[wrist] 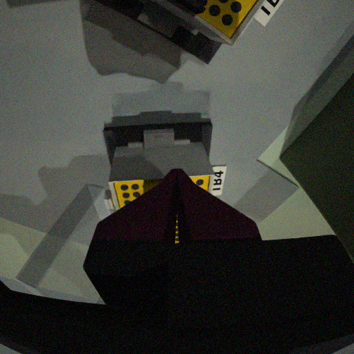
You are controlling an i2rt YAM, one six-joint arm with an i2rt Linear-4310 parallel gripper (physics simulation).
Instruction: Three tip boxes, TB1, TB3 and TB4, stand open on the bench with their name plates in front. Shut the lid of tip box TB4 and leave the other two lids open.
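Observation:
Tip box TB4 [135, 189] is at the middle of the wrist view, with a yellow, dark-holed rack partly hidden by the fingers. Its name plate [218, 180] lies at its right side in the view. Its lid [197, 131] stands open at the upper side, showing as a dark band with grey parts below it. My gripper [176, 177] is shut and empty, its dark red fingertips overlapping the rack and the grey part next to the lid in the view. A second open tip box [231, 19] is cut off at the top; its name plate [269, 12] is only partly readable. The third box cannot be made out.
A large dark green block [325, 155] stands at the right. The second box's dark lid edge [204, 49] reaches down toward TB4, with a gap of grey bench [245, 95] between. Shadows fall at the left and top. A grey strip [62, 232] crosses the lower left.

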